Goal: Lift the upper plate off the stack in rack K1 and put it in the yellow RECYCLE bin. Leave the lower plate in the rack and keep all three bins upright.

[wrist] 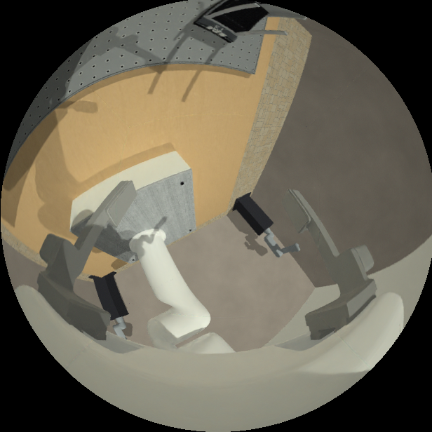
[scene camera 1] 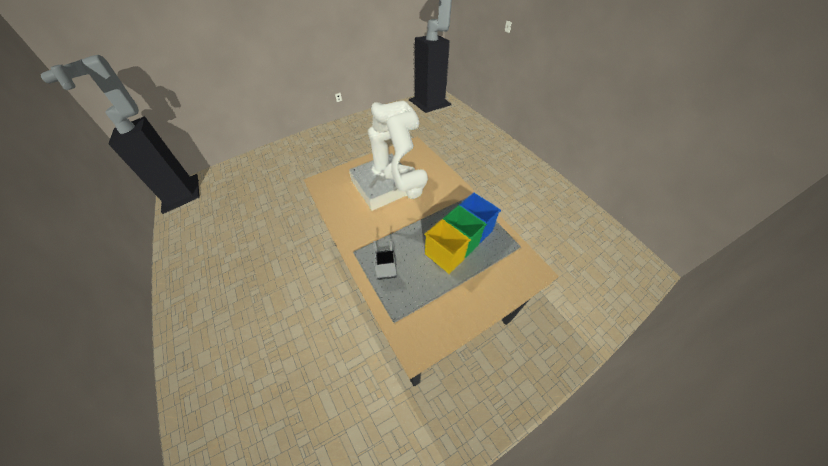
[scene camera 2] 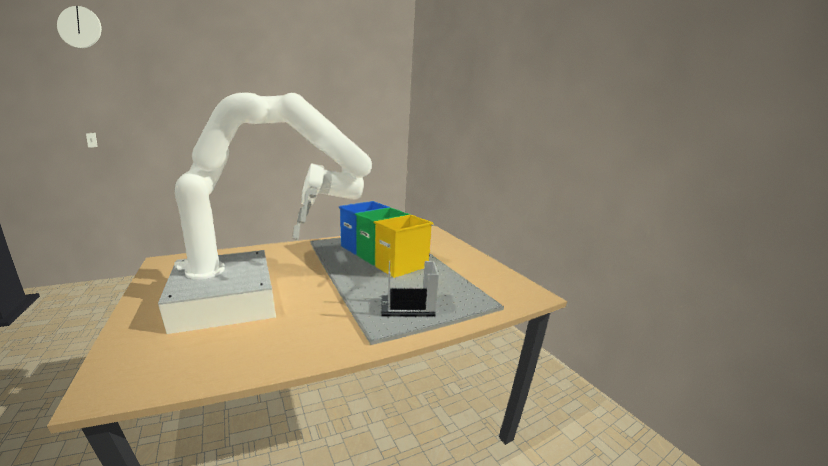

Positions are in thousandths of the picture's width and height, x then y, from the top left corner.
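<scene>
Through scene camera 2 I can see my gripper (scene camera 2: 361, 497), along with a yellow recycle bin (scene camera 2: 489, 518). A blue bin (scene camera 2: 421, 473) is there as well, and so is a green bin (scene camera 2: 441, 473). Scene camera 1 gives me the yellow recycle bin (scene camera 1: 538, 527), the blue bin (scene camera 1: 574, 439) and the green bin (scene camera 1: 557, 471) too. In the wrist view the yellow recycle bin is out of frame, and the blue bin is out of frame in the wrist view as well.
</scene>
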